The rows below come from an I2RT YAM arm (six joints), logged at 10 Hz.
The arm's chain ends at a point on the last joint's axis. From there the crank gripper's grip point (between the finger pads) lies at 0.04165 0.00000 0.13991 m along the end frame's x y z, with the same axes.
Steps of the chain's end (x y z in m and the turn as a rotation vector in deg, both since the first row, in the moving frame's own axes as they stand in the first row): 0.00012 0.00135 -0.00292 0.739 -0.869 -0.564; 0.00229 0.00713 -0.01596 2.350 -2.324 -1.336; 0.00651 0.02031 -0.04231 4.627 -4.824 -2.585; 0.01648 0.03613 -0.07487 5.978 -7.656 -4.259; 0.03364 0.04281 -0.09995 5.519 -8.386 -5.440; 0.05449 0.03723 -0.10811 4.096 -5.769 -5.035
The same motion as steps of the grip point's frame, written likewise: -0.00202 -0.00086 -0.00232 0.739 -0.869 -0.564; -0.00349 0.00046 -0.01452 2.350 -2.324 -1.336; -0.00568 0.00729 -0.03984 4.627 -4.824 -2.585; -0.00314 0.01894 -0.07150 5.978 -7.656 -4.259; 0.01203 0.02617 -0.09622 5.519 -8.386 -5.440; 0.03965 0.02409 -0.10513 4.096 -5.769 -5.035
